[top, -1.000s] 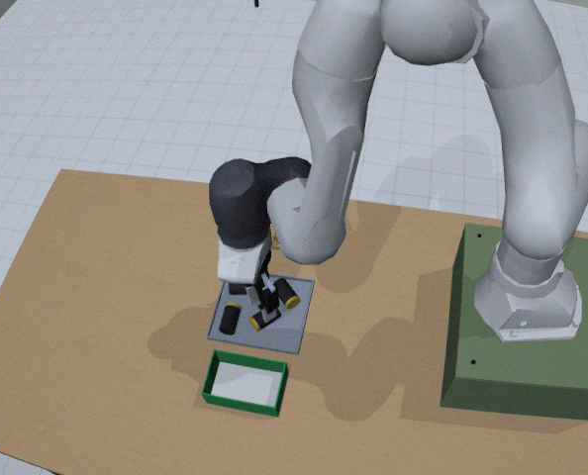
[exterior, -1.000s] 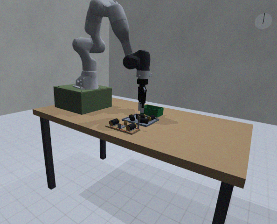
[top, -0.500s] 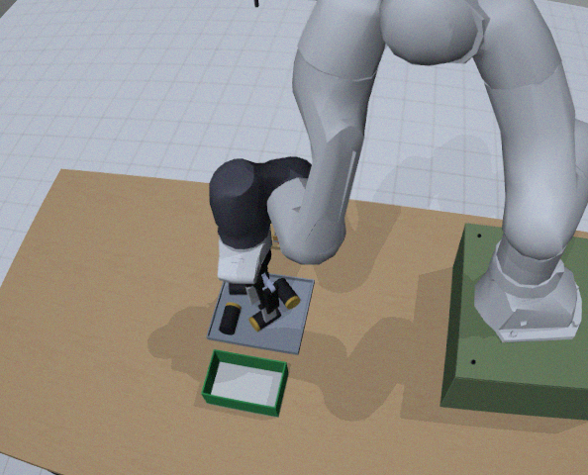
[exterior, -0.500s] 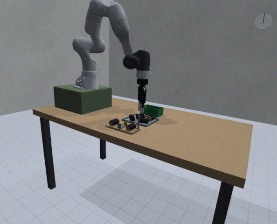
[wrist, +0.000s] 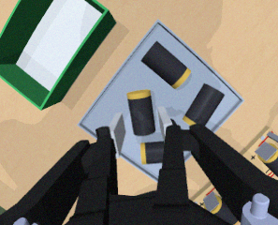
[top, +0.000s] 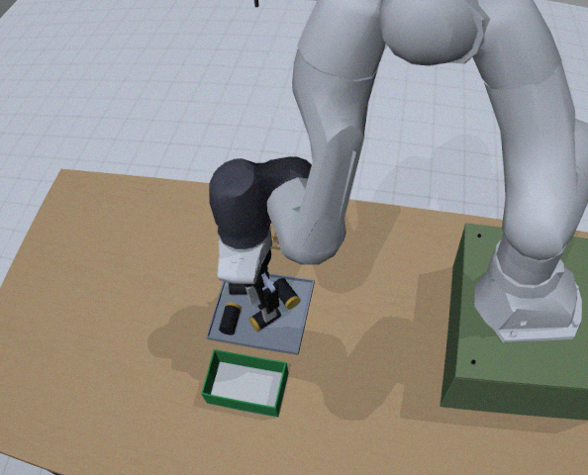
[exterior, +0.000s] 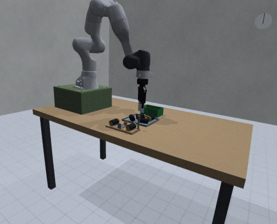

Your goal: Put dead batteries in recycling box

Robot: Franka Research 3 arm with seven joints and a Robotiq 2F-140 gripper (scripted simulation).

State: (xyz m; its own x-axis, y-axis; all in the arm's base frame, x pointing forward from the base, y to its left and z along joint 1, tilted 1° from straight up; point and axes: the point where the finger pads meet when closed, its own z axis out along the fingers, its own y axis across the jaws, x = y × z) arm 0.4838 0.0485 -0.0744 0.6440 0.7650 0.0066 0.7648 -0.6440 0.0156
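Now: hand 2 cm short of the tray, 2 cm to the left of it and 8 cm above it. Also, from my hand: bulb: 11 cm ahead, 19 cm to the right, 1 cm below; then green recycling box: 16 cm to the left, 7 cm below; then grey bulb post: 11 cm ahead, 19 cm to the right, 5 cm below.
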